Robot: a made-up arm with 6 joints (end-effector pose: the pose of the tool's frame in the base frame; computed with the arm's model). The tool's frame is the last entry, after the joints.
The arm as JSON. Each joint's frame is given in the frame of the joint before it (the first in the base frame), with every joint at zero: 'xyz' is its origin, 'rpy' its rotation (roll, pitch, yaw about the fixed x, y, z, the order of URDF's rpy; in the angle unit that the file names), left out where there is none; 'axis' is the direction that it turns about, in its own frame. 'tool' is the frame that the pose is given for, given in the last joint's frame.
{
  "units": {
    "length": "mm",
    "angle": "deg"
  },
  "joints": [
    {
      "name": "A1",
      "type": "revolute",
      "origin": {
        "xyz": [
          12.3,
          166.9,
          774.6
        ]
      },
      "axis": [
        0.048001,
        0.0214,
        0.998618
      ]
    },
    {
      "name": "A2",
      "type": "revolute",
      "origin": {
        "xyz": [
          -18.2,
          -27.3,
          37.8
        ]
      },
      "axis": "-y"
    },
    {
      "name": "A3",
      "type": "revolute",
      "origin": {
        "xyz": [
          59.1,
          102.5,
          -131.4
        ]
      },
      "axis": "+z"
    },
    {
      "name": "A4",
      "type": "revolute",
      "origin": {
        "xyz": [
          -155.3,
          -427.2,
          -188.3
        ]
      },
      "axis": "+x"
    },
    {
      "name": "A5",
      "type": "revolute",
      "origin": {
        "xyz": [
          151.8,
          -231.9,
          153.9
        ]
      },
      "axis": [
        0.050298,
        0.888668,
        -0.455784
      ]
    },
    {
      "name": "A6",
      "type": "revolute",
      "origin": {
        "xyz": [
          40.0,
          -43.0,
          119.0
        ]
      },
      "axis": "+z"
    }
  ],
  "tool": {
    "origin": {
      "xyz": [
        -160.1,
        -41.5,
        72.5
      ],
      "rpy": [
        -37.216,
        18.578,
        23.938
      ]
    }
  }
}
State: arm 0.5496 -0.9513 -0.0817 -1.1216 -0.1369 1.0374
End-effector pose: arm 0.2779 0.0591 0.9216 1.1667 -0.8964 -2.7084
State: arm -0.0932 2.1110 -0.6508 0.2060 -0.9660 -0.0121
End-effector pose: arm 0.4194 -0.3579 0.4008 -0.6308 -2.4226 -1.2292
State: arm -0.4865 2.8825 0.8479 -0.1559 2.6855 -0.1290
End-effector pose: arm -0.7961 0.2163 1.1000 -0.0782 -0.3146 -0.9813
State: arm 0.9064 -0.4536 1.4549 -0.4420 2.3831 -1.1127
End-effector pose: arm 0.2238 0.7631 0.3839 -2.5703 0.5545 -0.2142
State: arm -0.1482 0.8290 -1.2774 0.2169 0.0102 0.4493
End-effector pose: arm -0.5082 0.1465 0.1757 -0.3427 -0.5415 -0.6339
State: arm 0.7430 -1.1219 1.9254 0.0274 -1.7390 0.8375
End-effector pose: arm 0.0102 0.6175 -0.0678 1.8134 -1.8753 0.9232
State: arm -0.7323 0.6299 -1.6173 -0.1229 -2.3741 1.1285
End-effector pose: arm -0.3464 0.7439 0.2911 -2.7893 1.0792 0.0186
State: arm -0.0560 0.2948 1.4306 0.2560 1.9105 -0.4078
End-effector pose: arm 0.8771 0.2648 0.9245 -1.4846 1.5875 0.5732
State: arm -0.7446 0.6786 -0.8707 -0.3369 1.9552 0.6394
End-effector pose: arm -0.6328 0.1014 0.5944 1.0702 0.3362 -0.7362
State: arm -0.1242 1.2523 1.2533 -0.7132 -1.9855 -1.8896
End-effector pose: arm 0.2034 -0.1646 1.2506 -0.5169 -1.9594 1.3387
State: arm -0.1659 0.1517 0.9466 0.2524 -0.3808 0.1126
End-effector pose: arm 0.5591 -0.4778 0.8035 -0.6010 -0.6552 1.3338
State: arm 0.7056 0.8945 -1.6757 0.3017 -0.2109 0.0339
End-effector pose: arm -0.5144 0.1543 0.1617 0.2636 -0.3891 -0.5097
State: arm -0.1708 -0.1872 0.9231 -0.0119 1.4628 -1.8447
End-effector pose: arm 0.6332 -0.0832 0.5017 -1.5745 1.5787 -1.0301
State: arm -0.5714 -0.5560 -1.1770 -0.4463 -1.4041 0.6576
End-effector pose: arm -0.4998 0.3841 1.2336 -1.4392 0.7594 0.7746
